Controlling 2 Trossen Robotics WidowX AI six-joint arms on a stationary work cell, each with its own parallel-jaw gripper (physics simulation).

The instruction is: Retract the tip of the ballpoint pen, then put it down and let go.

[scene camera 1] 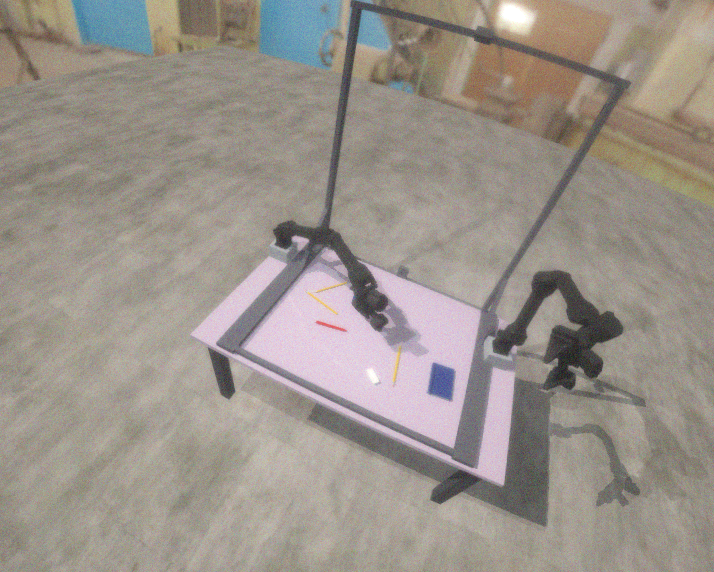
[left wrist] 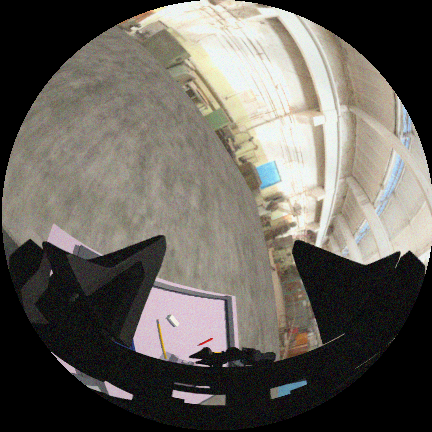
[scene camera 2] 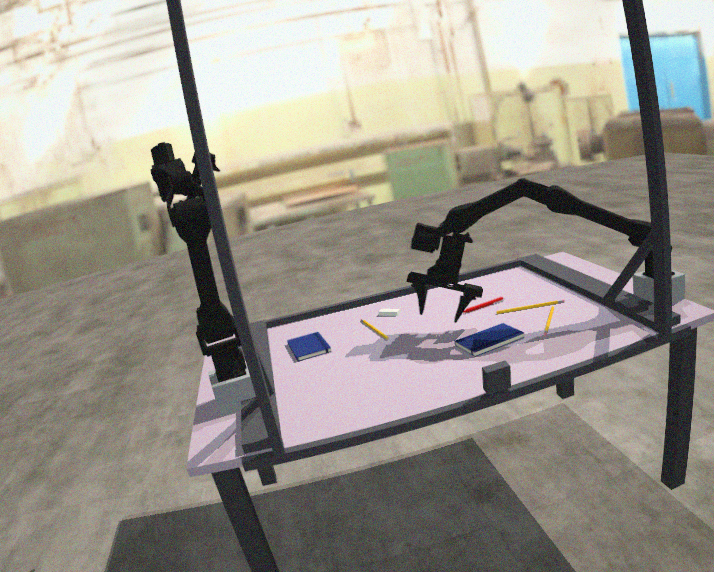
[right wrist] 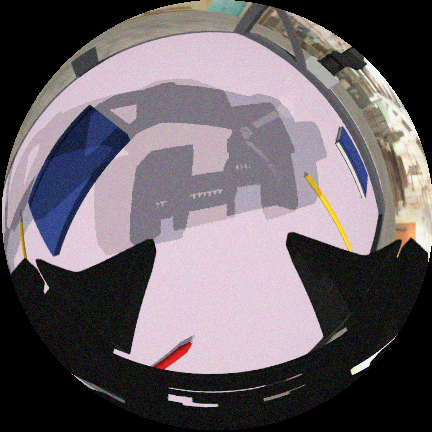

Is the left gripper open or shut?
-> Open.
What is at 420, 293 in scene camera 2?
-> The right gripper.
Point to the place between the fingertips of the left gripper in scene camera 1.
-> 544, 376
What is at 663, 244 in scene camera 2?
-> A dark frame.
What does the left gripper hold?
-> Nothing.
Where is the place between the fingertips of the left gripper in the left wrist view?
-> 231, 245
